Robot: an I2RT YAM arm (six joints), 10 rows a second.
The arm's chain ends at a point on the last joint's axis. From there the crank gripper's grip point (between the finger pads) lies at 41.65 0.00 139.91 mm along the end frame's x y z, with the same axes.
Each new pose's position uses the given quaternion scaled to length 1; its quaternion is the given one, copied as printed.
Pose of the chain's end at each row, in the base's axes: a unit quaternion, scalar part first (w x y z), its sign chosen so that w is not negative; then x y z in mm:
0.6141, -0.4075, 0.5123, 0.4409, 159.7, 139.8, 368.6
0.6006, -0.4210, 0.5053, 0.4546, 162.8, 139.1, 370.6
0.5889, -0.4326, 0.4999, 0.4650, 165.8, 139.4, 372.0
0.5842, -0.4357, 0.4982, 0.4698, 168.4, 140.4, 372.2
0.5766, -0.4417, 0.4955, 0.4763, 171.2, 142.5, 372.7
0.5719, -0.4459, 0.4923, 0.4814, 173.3, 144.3, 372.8
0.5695, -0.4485, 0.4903, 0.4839, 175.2, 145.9, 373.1
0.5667, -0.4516, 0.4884, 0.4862, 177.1, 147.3, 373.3
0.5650, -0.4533, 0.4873, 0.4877, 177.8, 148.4, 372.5
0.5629, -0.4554, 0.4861, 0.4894, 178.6, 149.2, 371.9
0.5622, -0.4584, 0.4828, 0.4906, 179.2, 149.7, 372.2
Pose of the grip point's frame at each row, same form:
0.6141, -0.4075, 0.5123, 0.4409, 201.1, 278.2, 347.4
0.6006, -0.4210, 0.5053, 0.4546, 197.3, 279.2, 348.2
0.5889, -0.4326, 0.4999, 0.4650, 194.7, 280.5, 348.3
0.5842, -0.4357, 0.4982, 0.4698, 195.2, 281.9, 348.2
0.5766, -0.4417, 0.4955, 0.4763, 194.6, 284.5, 348.0
0.5719, -0.4459, 0.4923, 0.4814, 194.2, 286.6, 347.9
0.5695, -0.4485, 0.4903, 0.4839, 194.7, 288.4, 348.1
0.5667, -0.4516, 0.4884, 0.4862, 195.2, 289.9, 348.1
0.5650, -0.4533, 0.4873, 0.4877, 195.0, 291.1, 347.1
0.5629, -0.4554, 0.4861, 0.4894, 194.8, 292.0, 346.3
0.5622, -0.4584, 0.4828, 0.4906, 194.4, 292.6, 346.7

